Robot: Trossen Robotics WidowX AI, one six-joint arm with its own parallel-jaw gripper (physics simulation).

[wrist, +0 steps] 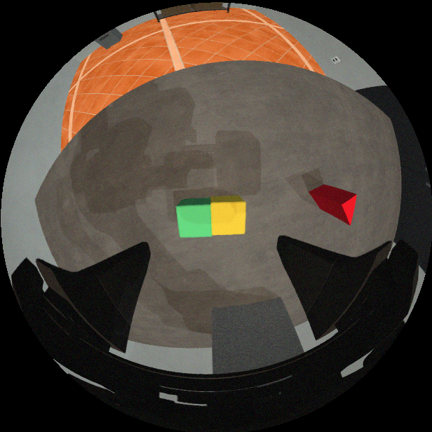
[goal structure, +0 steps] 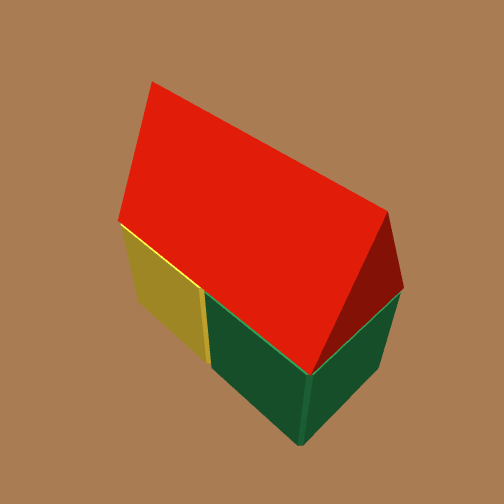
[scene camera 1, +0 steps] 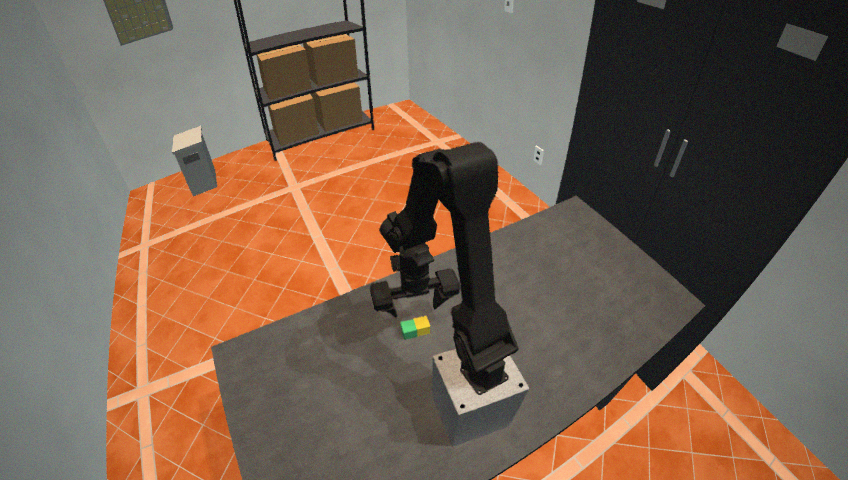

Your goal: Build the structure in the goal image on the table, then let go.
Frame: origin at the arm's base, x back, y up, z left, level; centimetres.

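Seen in the pictures: gripper, fingertip midpoint: (scene camera 1: 415, 311); arm's base, origin of the base link: (scene camera 1: 484, 374).
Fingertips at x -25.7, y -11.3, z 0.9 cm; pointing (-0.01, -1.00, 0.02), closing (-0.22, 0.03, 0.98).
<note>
Offsets run from my fingertips to a thing's top centre. Level surfaces: height alone.
A green cube @(dy -5.0, dx -0.3, dz +1.8 cm) (scene camera 1: 408, 329) (wrist: 194, 220) and a yellow cube @(dy -5.0, dx +0.3, dz -1.5 cm) (scene camera 1: 422, 325) (wrist: 228, 218) sit side by side on the table, their facing sides touching with no gap to be seen. A red block (wrist: 335, 202) lies on the table to the right in the wrist view; in the scene view it does not show. My gripper (scene camera 1: 411, 310) (wrist: 213, 246) is open and empty. It hangs above the two cubes, with a fingertip to either side of them.
The grey tabletop @(dy -8.3 cm) (scene camera 1: 571, 261) (wrist: 300, 110) carries the arm's pale base block (scene camera 1: 482, 416) close to the cubes. A dark cabinet (scene camera 1: 642, 89) stands past the table's right end. A shelf rack (scene camera 1: 306, 36) with boxes and a grey bin (scene camera 1: 199, 172) stand on the floor behind.
</note>
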